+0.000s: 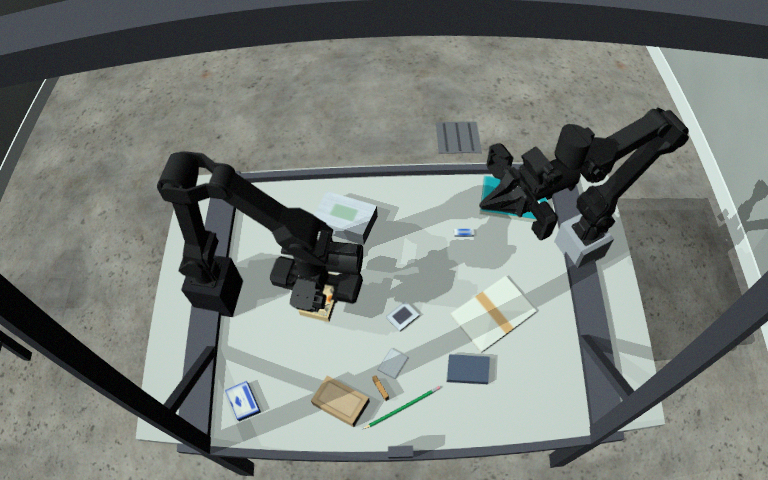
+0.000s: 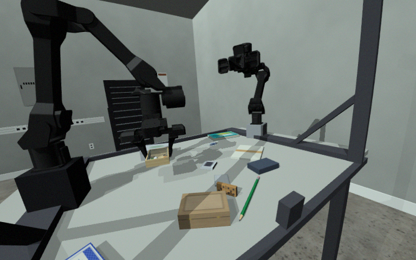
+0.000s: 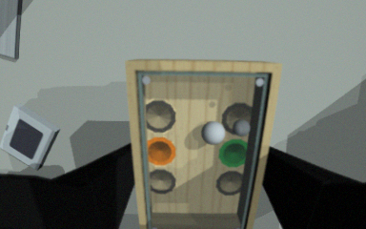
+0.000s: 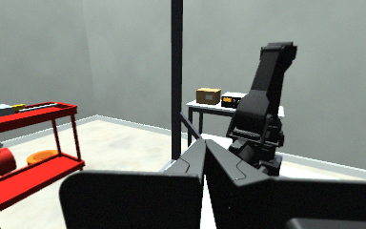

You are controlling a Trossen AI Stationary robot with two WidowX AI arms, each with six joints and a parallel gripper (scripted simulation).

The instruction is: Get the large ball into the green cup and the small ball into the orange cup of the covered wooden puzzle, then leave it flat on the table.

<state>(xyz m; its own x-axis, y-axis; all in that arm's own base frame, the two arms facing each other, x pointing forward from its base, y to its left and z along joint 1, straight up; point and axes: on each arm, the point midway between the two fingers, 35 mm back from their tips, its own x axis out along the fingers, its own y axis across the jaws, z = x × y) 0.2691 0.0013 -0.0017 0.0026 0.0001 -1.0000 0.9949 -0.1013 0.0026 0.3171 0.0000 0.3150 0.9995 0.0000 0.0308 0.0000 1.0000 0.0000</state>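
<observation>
The covered wooden puzzle lies 30 mm below my left hand. From my left hand the other things lie so: dark blue block: 190 mm behind, 300 mm to the right, 100 mm below; then grey square tile: 40 mm behind, 170 mm to the right, 110 mm below; then white box: 240 mm ahead, 70 mm to the right, 90 mm below.
</observation>
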